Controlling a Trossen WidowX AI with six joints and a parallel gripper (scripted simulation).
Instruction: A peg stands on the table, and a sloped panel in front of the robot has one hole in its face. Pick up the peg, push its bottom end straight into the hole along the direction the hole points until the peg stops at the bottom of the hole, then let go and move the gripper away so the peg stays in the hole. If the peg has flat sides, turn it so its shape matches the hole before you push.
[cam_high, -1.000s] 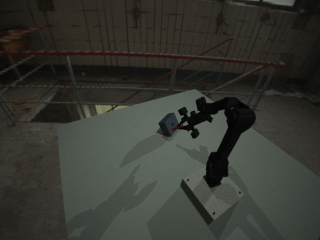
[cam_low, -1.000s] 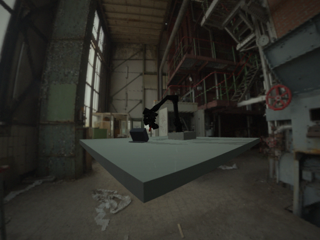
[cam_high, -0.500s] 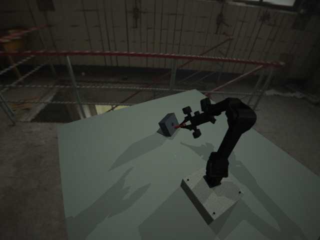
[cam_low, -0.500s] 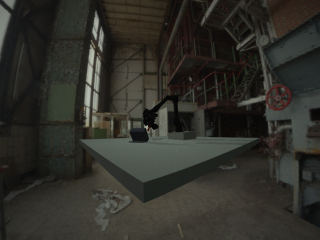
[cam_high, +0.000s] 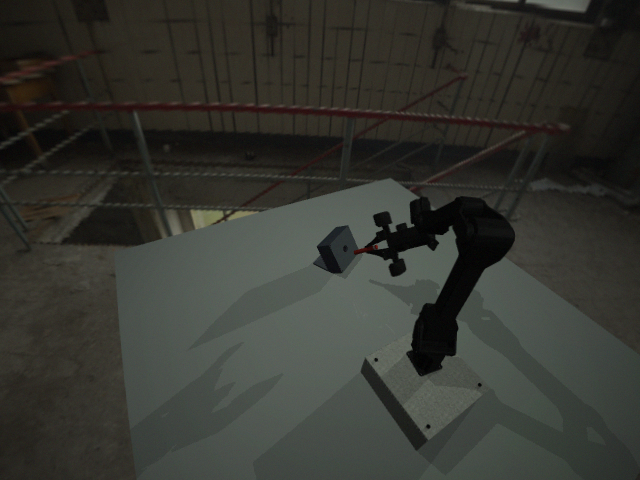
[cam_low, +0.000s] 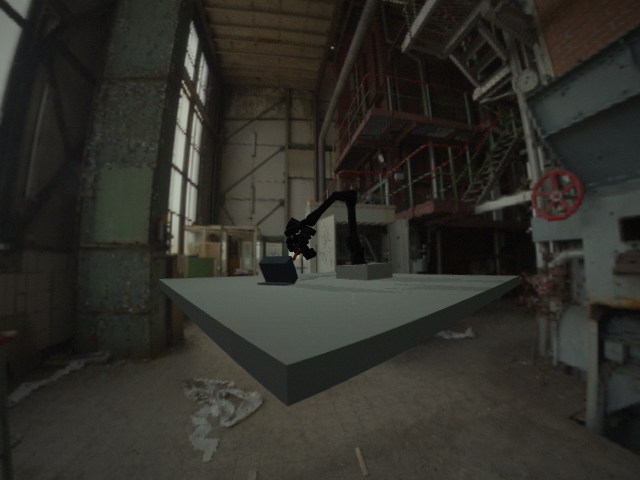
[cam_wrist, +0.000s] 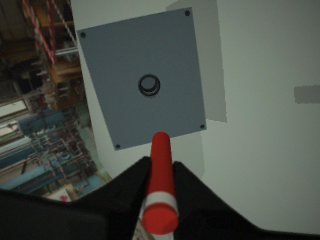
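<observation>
Right now my gripper tip is 100 mm short of the panel, 70 mm above it and 40 mm to the right of it. From my gripper tip the other things lie so: red peg: 10 mm to the right, 10 mm behind, 10 mm above.
</observation>
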